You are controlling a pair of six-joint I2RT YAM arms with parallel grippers.
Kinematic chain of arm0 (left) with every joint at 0, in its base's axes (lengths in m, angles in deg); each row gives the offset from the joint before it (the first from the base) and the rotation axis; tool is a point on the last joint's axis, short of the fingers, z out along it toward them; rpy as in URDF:
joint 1: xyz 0 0 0.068 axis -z
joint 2: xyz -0.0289 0.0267 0.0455 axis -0.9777 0.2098 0
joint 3: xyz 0.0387 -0.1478 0.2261 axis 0.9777 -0.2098 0
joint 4: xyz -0.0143 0.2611 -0.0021 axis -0.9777 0.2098 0
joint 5: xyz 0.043 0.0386 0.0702 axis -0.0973 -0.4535 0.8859
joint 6: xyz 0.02 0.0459 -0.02 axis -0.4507 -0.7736 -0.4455
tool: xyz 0 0 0 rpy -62.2 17.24 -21.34
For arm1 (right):
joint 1: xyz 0 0 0.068 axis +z
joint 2: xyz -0.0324 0.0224 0.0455 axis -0.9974 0.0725 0
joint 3: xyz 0.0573 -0.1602 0.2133 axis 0.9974 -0.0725 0
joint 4: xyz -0.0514 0.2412 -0.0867 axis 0.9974 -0.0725 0
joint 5: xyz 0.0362 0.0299 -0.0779 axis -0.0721 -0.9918 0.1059
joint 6: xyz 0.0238 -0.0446 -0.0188 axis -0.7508 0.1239 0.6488
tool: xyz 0 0 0 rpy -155.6 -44.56 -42.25
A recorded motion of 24 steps. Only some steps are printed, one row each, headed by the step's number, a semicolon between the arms.
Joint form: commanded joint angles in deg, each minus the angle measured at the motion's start. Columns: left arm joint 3, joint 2, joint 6, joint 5, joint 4, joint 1; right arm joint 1, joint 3, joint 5, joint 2, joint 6, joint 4.
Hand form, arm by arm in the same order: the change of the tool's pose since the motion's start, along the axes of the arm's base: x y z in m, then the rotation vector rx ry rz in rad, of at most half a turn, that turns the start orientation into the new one. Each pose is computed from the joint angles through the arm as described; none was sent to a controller.
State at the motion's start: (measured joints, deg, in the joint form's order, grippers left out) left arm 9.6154 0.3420 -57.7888 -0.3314 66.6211 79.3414; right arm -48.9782 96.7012 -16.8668 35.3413 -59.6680 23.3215
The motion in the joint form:
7: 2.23 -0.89 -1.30 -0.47 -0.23 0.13; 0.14 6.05 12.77 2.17 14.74 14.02
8: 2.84 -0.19 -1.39 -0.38 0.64 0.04; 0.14 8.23 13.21 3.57 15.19 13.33
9: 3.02 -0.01 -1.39 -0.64 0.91 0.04; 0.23 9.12 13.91 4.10 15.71 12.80
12: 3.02 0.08 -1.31 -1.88 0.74 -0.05; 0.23 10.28 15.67 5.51 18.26 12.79
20: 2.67 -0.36 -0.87 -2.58 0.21 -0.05; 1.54 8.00 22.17 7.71 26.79 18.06
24: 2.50 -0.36 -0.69 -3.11 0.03 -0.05; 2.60 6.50 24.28 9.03 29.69 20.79
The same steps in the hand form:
7: -0.0031 -0.0007 0.0170 0.0136 -0.0654 -0.0197; -0.0009 -0.0074 0.0442 -0.0787 -0.2451 -0.2104
8: -0.0011 -0.0004 0.0167 0.0160 -0.0491 -0.0176; 0.0023 -0.0053 0.0465 -0.0858 -0.2450 -0.2178
9: -0.0006 -0.0005 0.0167 0.0139 -0.0444 -0.0216; 0.0030 -0.0045 0.0471 -0.0973 -0.2410 -0.2277
12: -0.0003 -0.0009 0.0167 0.0023 -0.0453 -0.0384; 0.0087 -0.0012 0.0454 -0.1462 -0.2310 -0.2554
20: -0.0017 -0.0013 0.0172 -0.0100 -0.0536 -0.0456; 0.0223 0.0156 0.0311 -0.2867 -0.2078 -0.3381
24: -0.0017 -0.0016 0.0165 -0.0170 -0.0527 -0.0524; 0.0293 0.0284 0.0205 -0.3374 -0.1944 -0.3521

